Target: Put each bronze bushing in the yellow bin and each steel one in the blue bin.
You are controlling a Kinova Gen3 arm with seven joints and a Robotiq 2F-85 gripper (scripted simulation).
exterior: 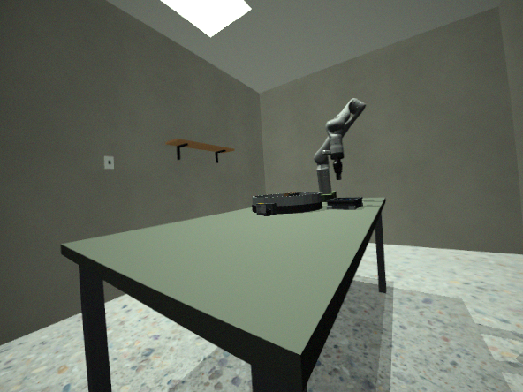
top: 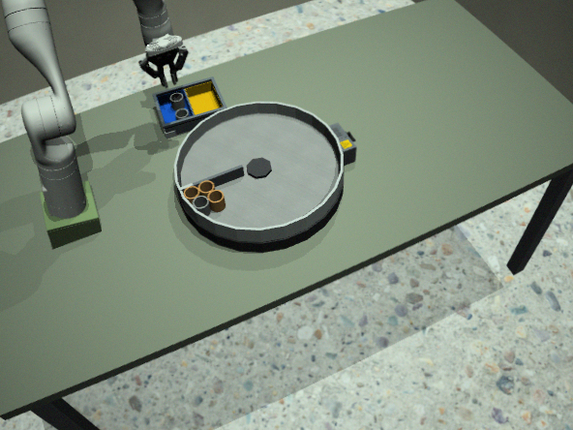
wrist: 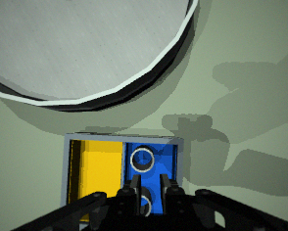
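The turntable is 27 cm to the right of my hand, 17 cm ahead of it and 13 cm below it.
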